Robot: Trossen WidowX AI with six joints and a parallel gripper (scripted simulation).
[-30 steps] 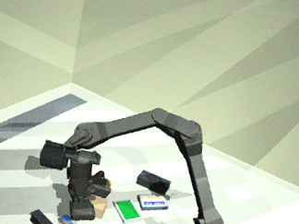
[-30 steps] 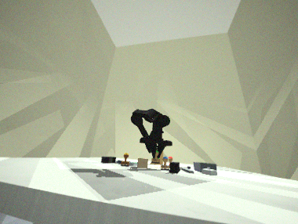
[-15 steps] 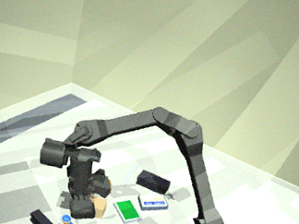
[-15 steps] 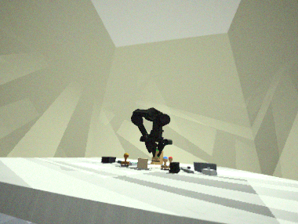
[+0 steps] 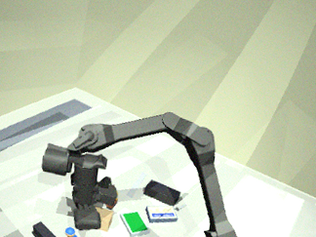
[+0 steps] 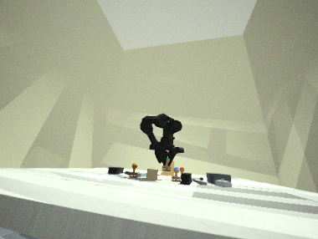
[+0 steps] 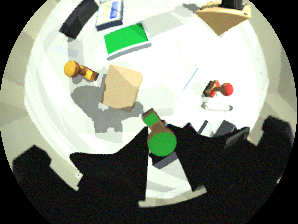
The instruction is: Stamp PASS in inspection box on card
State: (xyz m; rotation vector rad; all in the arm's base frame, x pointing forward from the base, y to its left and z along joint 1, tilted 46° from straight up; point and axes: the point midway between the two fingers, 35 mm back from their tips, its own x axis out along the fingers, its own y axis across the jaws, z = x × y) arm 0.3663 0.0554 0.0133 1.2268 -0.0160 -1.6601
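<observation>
Now: the green ink pad 14 cm to the right of my gripper tip, 9 cm behind it and 6 cm below it. Also, from my gripper tip: green-knob stamp right at my gripper tip; then tan box 7 cm to the right, 4 cm below, 1 cm behind; then blue-knobbed stamp 5 cm to the left, 5 cm below, 1 cm ahead.
</observation>
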